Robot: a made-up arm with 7 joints.
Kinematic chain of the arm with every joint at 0, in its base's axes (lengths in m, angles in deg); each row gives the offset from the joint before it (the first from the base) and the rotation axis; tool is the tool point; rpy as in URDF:
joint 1: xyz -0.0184 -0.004 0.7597 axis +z
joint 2: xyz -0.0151 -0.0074 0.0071 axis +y
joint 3: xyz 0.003 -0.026 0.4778 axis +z
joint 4: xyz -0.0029 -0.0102 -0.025 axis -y
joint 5: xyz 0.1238 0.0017 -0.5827 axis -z
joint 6: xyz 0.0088 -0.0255 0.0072 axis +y
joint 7: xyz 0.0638 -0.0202 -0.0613 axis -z
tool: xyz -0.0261 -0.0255 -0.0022 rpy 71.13 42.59 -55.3
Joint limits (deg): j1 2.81..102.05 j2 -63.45..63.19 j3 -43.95..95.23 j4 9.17..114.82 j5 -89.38..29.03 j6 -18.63..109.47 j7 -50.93..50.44
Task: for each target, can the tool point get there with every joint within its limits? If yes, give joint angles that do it. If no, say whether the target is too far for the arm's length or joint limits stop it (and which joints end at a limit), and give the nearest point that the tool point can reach.
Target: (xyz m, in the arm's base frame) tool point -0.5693 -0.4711 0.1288
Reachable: no: joint limits stop it (at a limit: joint 1, joint 2, joint 7) | nearest point -0.3358 -0.0751 0.5180 | short by 0.602 m
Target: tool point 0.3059 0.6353 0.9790
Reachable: yes | joints 52.72 17.67 19.75 79.93 17.89 55.43 23.66
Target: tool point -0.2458 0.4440 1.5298
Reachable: yes | joints 39.90 -15.10 63.41 96.79 -16.47 -0.41 27.76
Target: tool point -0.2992 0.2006 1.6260
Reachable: yes | joints 51.19 -33.70 46.30 103.17 4.08 37.57 1.58
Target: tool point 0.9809 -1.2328 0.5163
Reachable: no: too far | nearest point 0.7157 -0.5275 0.6579 | short by 0.767 m
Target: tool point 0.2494 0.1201 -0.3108
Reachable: no: joint limits stop it (at a limit: joint 2, joint 7) | nearest point 0.2888 0.1384 0.2737 | short by 0.586 m
